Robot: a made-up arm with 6 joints.
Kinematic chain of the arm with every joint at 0, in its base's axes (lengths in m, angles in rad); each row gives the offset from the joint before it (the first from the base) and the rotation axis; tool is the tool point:
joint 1: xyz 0 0 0.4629 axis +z
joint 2: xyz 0.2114 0 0 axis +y
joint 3: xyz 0 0 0.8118 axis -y
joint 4: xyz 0 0 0.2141 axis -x
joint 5: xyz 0.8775 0 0 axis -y
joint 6: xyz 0.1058 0 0 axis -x
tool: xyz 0 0 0
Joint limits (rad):
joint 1: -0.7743..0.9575
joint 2: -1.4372..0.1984
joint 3: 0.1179..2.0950
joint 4: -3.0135..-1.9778
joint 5: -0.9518..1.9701
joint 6: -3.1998..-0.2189
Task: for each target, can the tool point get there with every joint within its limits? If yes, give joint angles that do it. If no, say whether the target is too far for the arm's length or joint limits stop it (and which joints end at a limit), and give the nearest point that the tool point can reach.
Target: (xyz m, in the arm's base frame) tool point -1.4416 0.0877 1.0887
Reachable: yes | joints -0.0733 -1.0247 1.7393 -2.7903 0.5192 -1.2034
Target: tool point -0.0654 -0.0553 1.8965
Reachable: yes | joints -0.3287 -0.7399 0.3374 -2.3739 1.6147 -2.9529
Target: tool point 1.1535 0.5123 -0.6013
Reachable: no: joint limits stop it (at a limit: joint 2, joint 3, joint 4) | nearest point 1.1547 0.5128 1.2967 | short by 1.898 m
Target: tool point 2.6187 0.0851 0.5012
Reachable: no: too far | nearest point 1.3509 0.0439 1.3438 | short by 1.523 m
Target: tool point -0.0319 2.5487 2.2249
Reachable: no: too far | nearest point 0.6346 1.0392 1.7398 | short by 1.720 m
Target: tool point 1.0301 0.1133 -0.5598
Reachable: no: joint limits stop it (at a limit: joint 2, joint 3, joint 4) | nearest point 1.2437 0.1368 1.2974 | short by 1.870 m
